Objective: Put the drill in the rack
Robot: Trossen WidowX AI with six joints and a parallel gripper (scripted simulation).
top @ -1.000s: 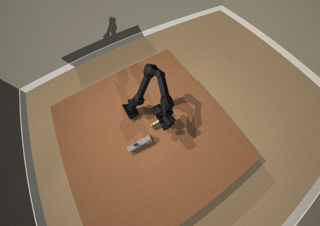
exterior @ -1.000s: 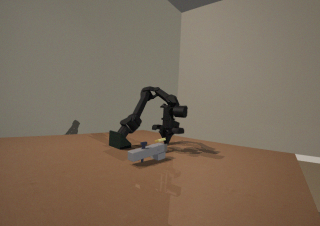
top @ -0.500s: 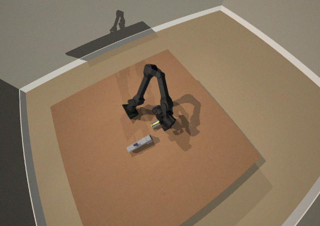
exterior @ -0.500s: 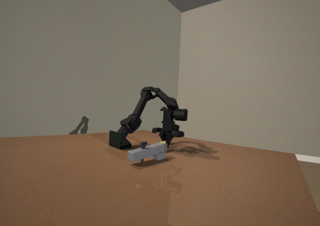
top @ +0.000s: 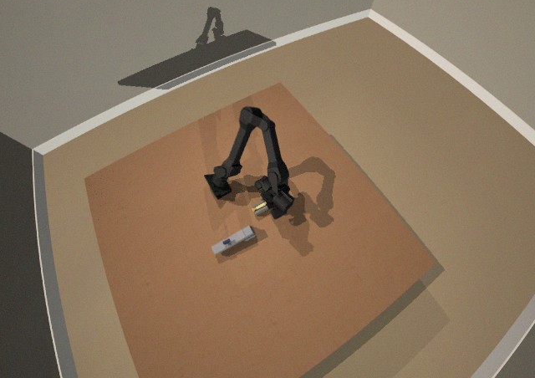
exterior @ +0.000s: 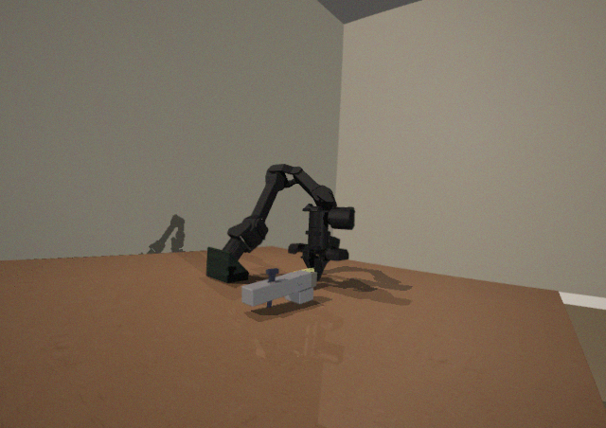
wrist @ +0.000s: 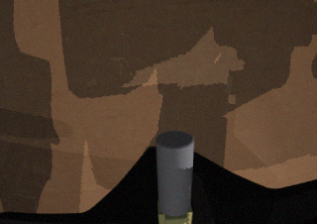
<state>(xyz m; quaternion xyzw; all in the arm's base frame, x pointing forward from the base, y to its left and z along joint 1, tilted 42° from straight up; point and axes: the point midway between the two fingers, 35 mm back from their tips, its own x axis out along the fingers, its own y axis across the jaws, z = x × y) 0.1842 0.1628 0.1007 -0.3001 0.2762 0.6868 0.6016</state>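
My gripper tip is 4 cm to the left of the drill and 3 cm below it. From my gripper tip the other things lie so: dark t-shaped key 24 cm to the right, 9 cm ahead, 4 cm above; light grey holder block 21 cm to the right, 9 cm ahead, 2 cm above; ribbed grey rack 5 cm to the right, 1 cm above.
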